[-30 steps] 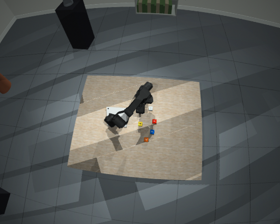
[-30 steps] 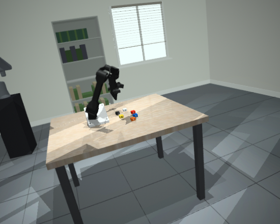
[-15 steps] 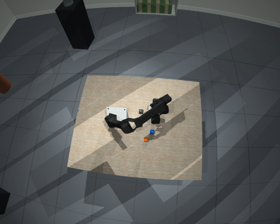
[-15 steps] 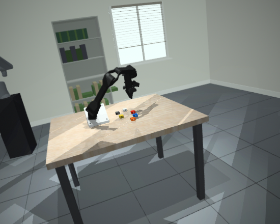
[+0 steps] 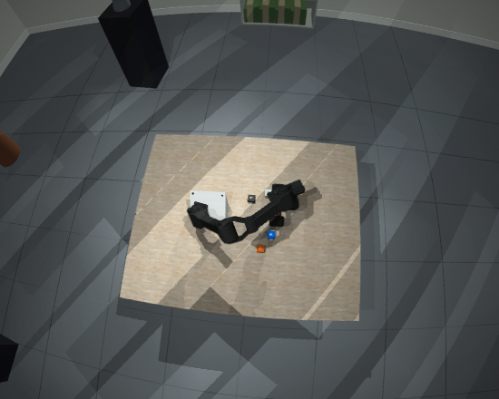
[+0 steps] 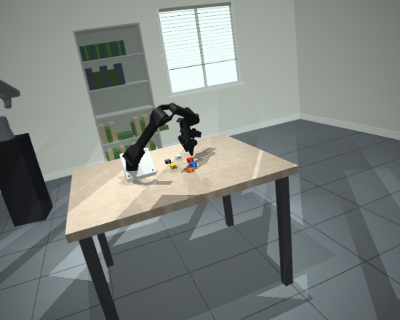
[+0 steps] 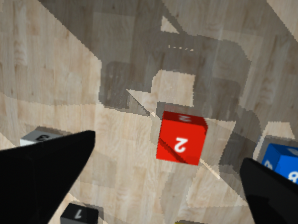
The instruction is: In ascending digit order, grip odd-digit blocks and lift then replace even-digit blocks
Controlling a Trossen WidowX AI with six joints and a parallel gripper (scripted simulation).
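Right now the red block is 3 cm below my gripper tip and 1 cm to the right of it. Also, from my gripper tip: white block 10 cm to the left, 6 cm behind, 3 cm below; yellow block 11 cm behind, 6 cm to the right, 3 cm below; blue block 10 cm to the right, 3 cm below.
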